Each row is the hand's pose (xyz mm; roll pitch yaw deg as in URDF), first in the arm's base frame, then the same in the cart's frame.
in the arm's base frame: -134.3 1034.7 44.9 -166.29 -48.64 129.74
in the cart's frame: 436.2 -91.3 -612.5 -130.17 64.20 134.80
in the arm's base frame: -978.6 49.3 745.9 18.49 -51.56 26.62
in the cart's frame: -951.6 364.2 -408.1 -86.09 22.43 66.87
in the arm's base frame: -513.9 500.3 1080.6 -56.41 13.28 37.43
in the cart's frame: -444.5 747.5 -764.8 -175.47 6.54 0.70
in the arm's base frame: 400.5 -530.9 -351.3 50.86 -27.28 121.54
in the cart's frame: 197.4 224.8 1041.9 135.56 82.42 -170.07
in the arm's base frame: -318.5 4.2 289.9 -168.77 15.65 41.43
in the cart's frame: -304.6 296.2 63.5 70.64 8.72 -3.32
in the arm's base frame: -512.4 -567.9 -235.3 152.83 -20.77 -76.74
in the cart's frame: -597.0 -91.5 699.9 -39.06 -41.94 121.46
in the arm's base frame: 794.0 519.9 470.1 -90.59 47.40 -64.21
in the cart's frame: 806.8 832.8 -50.2 -97.25 -68.82 -65.93
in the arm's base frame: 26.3 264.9 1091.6 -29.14 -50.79 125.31
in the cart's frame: -127.4 1068.4 -385.6 -3.71 63.82 126.67
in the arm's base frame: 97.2 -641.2 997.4 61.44 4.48 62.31
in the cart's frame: -499.0 1254.9 428.0 -63.56 32.01 -5.30
